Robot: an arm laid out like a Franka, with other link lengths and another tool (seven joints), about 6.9 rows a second.
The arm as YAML. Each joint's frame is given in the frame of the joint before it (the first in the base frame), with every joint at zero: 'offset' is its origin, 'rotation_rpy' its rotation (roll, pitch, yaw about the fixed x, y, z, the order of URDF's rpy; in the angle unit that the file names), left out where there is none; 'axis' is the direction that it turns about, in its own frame. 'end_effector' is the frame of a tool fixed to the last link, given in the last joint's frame.
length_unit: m
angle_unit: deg
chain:
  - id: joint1
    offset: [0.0, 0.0, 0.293]
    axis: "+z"
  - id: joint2
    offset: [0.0, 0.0, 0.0]
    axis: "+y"
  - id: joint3
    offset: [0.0, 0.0, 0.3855]
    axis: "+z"
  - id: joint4
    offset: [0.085, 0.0, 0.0]
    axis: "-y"
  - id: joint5
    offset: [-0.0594, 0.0, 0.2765]
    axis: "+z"
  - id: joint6
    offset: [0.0, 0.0, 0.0]
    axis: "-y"
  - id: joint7
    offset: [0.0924, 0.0, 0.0]
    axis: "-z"
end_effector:
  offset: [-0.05, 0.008, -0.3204]
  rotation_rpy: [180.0, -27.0, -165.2]
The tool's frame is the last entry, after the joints.
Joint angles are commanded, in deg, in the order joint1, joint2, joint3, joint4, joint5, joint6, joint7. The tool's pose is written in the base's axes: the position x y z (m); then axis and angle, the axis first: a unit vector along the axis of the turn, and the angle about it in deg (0 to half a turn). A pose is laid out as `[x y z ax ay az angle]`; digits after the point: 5 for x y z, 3 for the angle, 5 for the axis.
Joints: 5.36 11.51 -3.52 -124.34 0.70 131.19 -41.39
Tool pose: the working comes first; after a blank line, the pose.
Where each joint sits with the arm in this pose, in the base's axes (m; each line is computed from the numbers above, not from the rounded line before):
joint1: 0.0000 0.0000 0.2930
joint2: 0.0000 0.0000 0.2930
joint3: 0.0766 0.0072 0.6707
joint4: 0.1598 0.0098 0.6538
joint5: 0.3950 0.0157 0.4969
joint6: 0.3950 0.0157 0.4969
joint7: 0.4871 0.0179 0.4894
the tool: 0.4193 -0.0120 0.1736

[0.41928 -0.01200 0.17364 0.48617 -0.86827 0.09877 152.208]
